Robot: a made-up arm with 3 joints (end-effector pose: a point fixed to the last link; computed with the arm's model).
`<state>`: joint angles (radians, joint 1 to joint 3).
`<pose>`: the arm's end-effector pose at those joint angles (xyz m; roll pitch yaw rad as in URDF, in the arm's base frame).
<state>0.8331 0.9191 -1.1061</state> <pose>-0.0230 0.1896 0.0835 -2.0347 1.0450 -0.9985</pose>
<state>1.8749 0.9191 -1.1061</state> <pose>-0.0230 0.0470 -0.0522 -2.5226 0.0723 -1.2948</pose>
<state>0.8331 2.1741 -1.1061</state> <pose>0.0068 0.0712 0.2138 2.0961 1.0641 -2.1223</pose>
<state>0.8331 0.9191 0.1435</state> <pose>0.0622 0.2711 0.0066 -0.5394 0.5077 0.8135</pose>
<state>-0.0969 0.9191 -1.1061</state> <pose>-0.0230 0.1585 0.2582 0.1135 1.0261 1.0186</pose>
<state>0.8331 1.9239 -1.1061</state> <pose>-0.0168 0.0912 0.1918 2.4660 1.1492 -1.9592</pose>
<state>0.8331 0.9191 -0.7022</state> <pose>0.0044 0.2011 0.0455 -1.2818 1.0835 -0.1495</pose>
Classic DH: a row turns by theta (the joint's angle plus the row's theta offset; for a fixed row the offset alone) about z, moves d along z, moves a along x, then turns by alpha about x. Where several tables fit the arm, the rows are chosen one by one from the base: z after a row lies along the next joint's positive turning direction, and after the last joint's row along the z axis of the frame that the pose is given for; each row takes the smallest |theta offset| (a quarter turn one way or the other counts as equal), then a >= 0, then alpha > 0; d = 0 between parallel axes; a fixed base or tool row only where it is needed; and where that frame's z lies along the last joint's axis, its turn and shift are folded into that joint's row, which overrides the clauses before.
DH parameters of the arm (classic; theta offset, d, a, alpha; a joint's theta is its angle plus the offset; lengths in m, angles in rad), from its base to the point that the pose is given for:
base (fixed): -1.5708 0.1399 0 1.5708
joint 1: 0 -0.1132 -0.1018 -1.5708
joint 2: 1.5708 0.2041 0.0353 1.5708
joint 3: 0 -0.1492 0.0621 -1.5708
tool (fixed): 0 -0.1031 0 0

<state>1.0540 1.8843 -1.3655</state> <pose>-0.0124 0.1090 0.1956 2.7800 0.7106 -1.6538</pose>
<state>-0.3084 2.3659 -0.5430</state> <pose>-0.0164 -0.0064 0.2257 -0.2300 0.3156 2.2692</pose>
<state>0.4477 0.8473 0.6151</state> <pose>0.0977 0.3465 0.1462 -0.3009 -0.2580 0.9774</pose>
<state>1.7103 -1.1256 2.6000</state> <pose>0.2630 0.3026 -0.0382 -2.2461 0.9928 2.3122</pose>
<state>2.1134 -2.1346 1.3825</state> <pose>0.1601 0.2638 0.1014 2.6261 0.3809 1.6788</pose>
